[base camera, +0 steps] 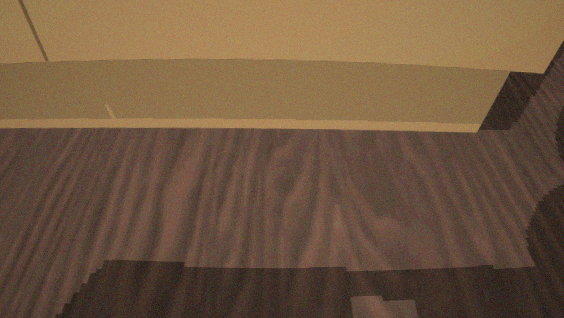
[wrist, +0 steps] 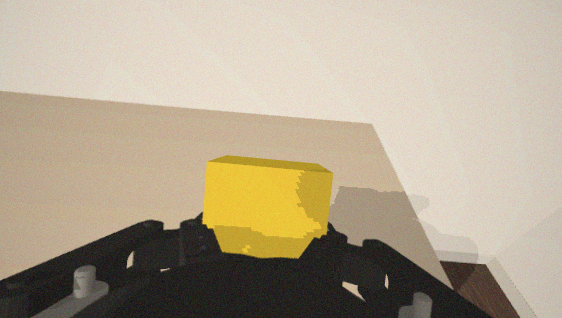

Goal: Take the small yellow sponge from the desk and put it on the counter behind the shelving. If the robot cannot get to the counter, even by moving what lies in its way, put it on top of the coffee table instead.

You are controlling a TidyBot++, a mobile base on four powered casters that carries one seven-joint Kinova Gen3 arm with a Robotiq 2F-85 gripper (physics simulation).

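Frame: origin at the arm's base, x ahead, y left, z up, level; metres.
Seen in the pictures: gripper, fingertip midpoint: (wrist: 266,222).
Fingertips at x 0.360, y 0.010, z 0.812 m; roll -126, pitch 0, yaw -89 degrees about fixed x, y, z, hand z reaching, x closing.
Note:
A point is followed by its place in that frame.
The small yellow sponge (wrist: 267,197) @[x 0.340, y 0.009, z 0.861 m] is in the middle of the wrist view, upright between the black fingers. My gripper (wrist: 266,222) @[x 0.360, y 0.010, z 0.812 m] is shut on it, and the sponge's lower part sits between the fingertips. Behind it in the wrist view is the beige counter top (wrist: 100,155) @[x 0.722, y 0.475, z 0.514 m], with its right end edge to the right of the sponge. A shadow falls on the counter just right of the sponge, which looks held above the surface; the exact height cannot be told. The desk, the shelving and the coffee table do not show.
In the base camera, the counter's wooden cabinet front (base camera: 260,30) @[x 0.444, y 0.022, z -0.209 m] runs across the top, close ahead, and ends at the right. Dark wood floor (base camera: 240,200) @[x 0.365, y 0.044, z -0.396 m] (wrist: 477,285) @[x 0.930, y -1.175, z -0.396 m] lies before it and past its end. A pale wall (wrist: 280,55) @[x 1.035, y 0.037, z 0.716 m] stands behind the counter.

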